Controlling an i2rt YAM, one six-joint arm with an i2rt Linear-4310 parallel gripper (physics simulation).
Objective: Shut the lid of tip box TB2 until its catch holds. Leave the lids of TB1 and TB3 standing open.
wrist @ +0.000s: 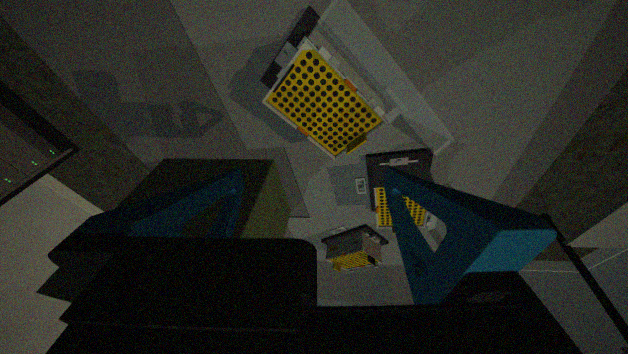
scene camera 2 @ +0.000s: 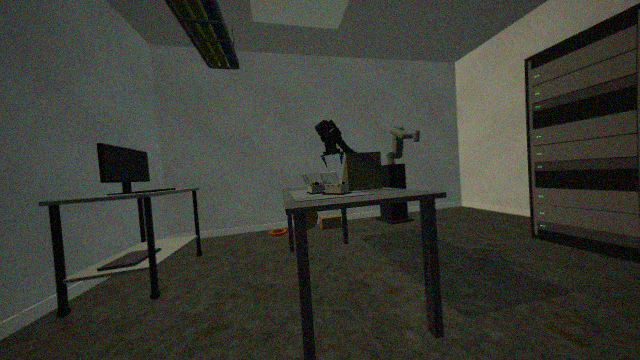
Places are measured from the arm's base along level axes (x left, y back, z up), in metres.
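Pixels of known places: gripper, between the fingertips: [wrist: 313,175] [scene camera 2: 334,165]; arm's base, origin of its link: [scene camera 2: 357,167].
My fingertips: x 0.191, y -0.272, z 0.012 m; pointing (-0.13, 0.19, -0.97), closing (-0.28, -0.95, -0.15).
Ahead of a thing's pixels: the offset from my fingertips to its top centre. "spot": to the spot under its first point. Level surfaces: height alone.
My gripper [scene camera 2: 333,164] [wrist: 313,175] is open and empty, with its blue fingers above the table and the tip boxes. In the wrist view a tip box with a full yellow rack @[dx -0.015, dy +0.011, dz -0.107 m] [wrist: 325,100] is at the top, its clear lid @[spot: dx +0.038, dy -0.055, dz -0.039 m] [wrist: 392,75] standing open. A second tip box with a dark front [wrist: 400,172] is partly hidden behind the right finger, which also hides most of its lid. A third tip box @[dx -0.428, dy +0.047, dz -0.115 m] [wrist: 355,250] shows lower down, small; its lid state is unclear. In the scene view two boxes @[spot: dx -0.155, dy -0.084, dz -0.145 m] [scene camera 2: 316,188] @[spot: dx +0.032, dy -0.009, dz -0.143 m] [scene camera 2: 336,188] show raised clear lids. No TB labels are readable.
An olive-green block [scene camera 2: 363,170] [wrist: 265,205] stands on the table @[dz -0.184 m] [scene camera 2: 365,198] beside the boxes. Another robot arm [scene camera 2: 397,142] stands on a black pedestal behind. A monitor [scene camera 2: 123,164] is on a side table at left. A server rack [scene camera 2: 582,130] is at right.
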